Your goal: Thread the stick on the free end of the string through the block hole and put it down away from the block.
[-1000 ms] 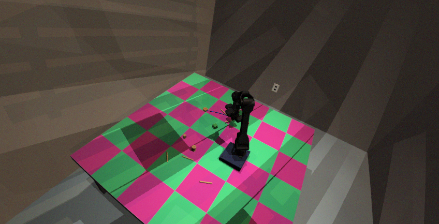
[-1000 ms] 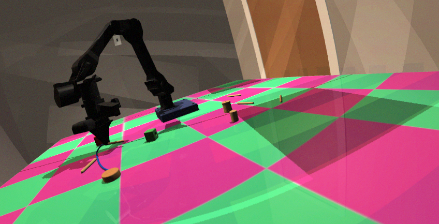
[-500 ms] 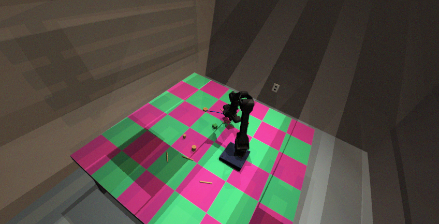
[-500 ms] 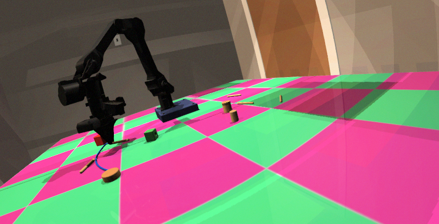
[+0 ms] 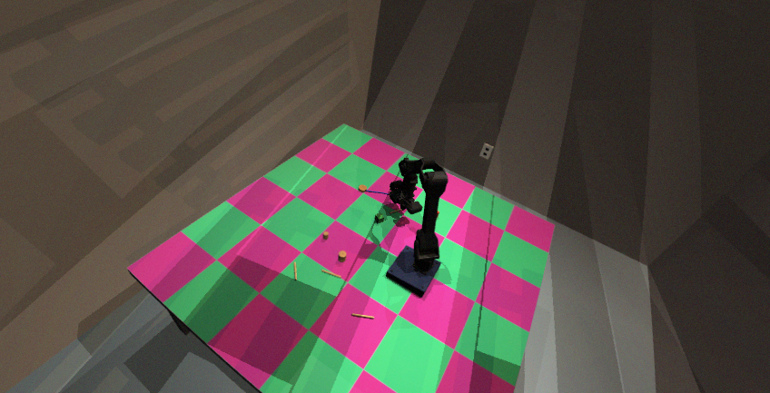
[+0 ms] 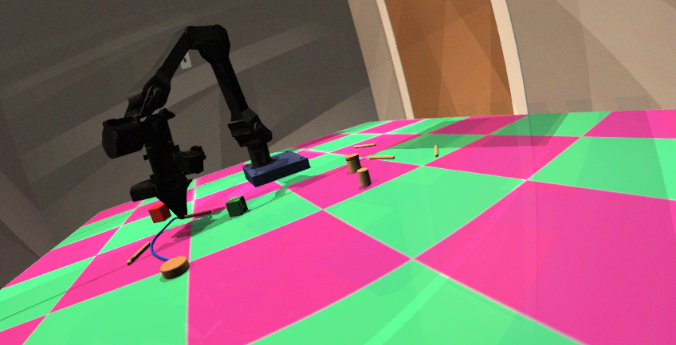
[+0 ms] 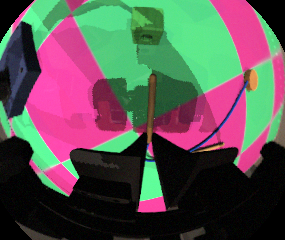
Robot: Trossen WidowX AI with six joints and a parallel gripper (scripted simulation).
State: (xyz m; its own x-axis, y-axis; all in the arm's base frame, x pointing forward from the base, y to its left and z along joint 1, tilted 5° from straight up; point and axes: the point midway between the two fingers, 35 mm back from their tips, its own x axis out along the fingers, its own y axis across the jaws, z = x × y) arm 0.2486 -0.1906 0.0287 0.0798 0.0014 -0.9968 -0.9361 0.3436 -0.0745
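Now: the green block 4 cm ahead of my gripper tip and 12 cm to the left of it. Round my gripper tip: red cube: 11 cm behind, 9 cm to the right; then round wooden button: 22 cm ahead, 3 cm to the left, 1 cm below.
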